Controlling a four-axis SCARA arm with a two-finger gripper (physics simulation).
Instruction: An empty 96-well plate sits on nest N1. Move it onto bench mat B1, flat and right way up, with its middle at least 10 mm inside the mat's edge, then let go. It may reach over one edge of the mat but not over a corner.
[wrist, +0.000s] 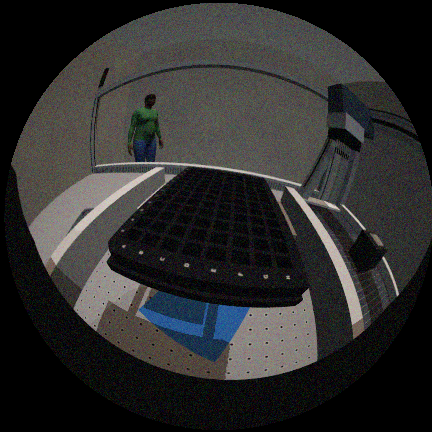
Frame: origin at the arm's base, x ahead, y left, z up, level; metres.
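Seen in the pictures: gripper, fingertip midpoint: (222, 184).
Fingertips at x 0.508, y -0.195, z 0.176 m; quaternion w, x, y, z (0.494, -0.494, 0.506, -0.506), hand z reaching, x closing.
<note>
A point is followed by its place in that frame.
The black 96-well plate (212, 200) {x 0.473, y -0.192, z 0.179 m} is right way up and looks roughly level, with white letters along its near edge. My gripper (222, 184) {x 0.508, y -0.195, z 0.176 m} is shut on the plate, with one long grey finger along each side. The plate hangs above the bench. Below its near edge part of a blue piece (227, 325) {x 0.442, y -0.230, z 0.015 m} shows, one corner towards the camera, with shadows across it. The plate hides the rest of it, and I cannot tell whether it is mat B1 or nest N1. No label shows on it.
The perforated light bench top (272, 345) {x 0.406, y -0.297, z 0.013 m} lies around the blue piece, partly in brown shadow. A dark block (367, 250) {x 0.514, y -0.515, z 0.111 m} stands right of the right finger. A tall grey device (345, 122) {x 0.691, y -0.471, z 0.356 m} stands at the back right. A person in green (145, 125) stands behind the bench's far edge.
</note>
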